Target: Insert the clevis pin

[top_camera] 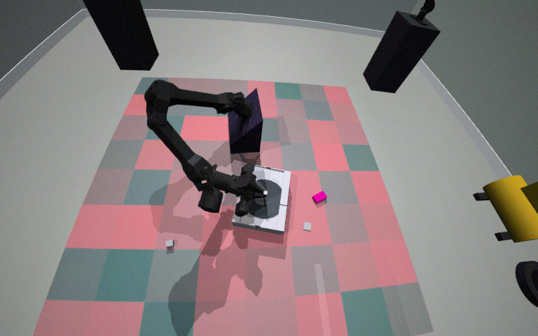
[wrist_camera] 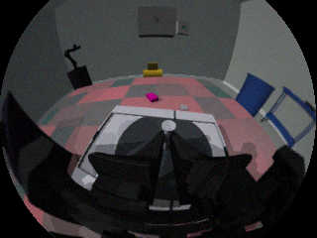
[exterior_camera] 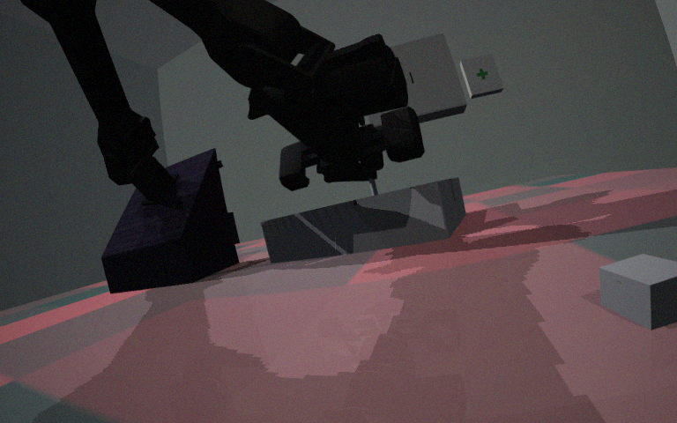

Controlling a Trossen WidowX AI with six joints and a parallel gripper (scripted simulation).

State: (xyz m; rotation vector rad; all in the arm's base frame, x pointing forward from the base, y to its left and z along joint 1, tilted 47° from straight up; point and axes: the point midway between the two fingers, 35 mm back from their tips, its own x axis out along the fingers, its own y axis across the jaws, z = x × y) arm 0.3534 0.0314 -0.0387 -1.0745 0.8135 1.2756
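The steel tray is 40 mm below my gripper tip, 10 mm to the right of it and 10 mm behind it. From my gripper tip the other things lie so: dark aluminium disc 30 mm below, 10 mm to the right; then steel clevis pin 10 mm below; then grey cube 340 mm to the right, 160 mm ahead, 80 mm below.
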